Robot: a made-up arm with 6 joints.
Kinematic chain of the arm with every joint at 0, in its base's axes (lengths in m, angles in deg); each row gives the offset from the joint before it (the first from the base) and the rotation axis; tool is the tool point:
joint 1: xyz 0 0 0.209 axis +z
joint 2: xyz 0 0.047 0 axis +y
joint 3: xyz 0 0 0.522 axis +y
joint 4: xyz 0 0 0.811 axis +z
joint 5: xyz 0 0 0 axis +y
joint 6: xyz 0 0 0.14 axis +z
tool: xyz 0 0 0
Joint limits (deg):
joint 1: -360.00..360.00
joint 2: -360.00..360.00
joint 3: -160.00..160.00
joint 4: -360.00..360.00
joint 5: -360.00..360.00
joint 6: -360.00..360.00
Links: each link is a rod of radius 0.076 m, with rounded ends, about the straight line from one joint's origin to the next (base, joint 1, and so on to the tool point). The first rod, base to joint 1, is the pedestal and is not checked.
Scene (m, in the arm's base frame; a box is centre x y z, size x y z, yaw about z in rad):
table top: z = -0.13
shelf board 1: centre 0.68 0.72 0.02 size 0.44 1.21 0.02 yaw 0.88
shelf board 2: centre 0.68 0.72 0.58 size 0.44 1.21 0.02 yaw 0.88
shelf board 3: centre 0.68 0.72 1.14 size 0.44 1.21 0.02 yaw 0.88
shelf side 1: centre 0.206 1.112 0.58 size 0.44 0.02 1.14 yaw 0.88
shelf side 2: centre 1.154 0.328 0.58 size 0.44 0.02 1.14 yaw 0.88
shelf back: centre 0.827 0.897 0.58 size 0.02 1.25 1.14 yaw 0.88
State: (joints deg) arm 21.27 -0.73 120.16 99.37 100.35 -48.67
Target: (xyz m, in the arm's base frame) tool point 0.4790 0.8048 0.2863
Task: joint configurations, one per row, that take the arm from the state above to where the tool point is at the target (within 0.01 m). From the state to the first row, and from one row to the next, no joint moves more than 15 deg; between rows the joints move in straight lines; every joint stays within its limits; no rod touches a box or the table.
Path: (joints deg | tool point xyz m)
1: 34.60 11.42 109.07 100.76 94.45 -48.67 | 0.5590 0.6093 0.3371
2: 47.92 23.58 97.97 102.14 88.54 -48.67 | 0.4790 0.8048 0.2863

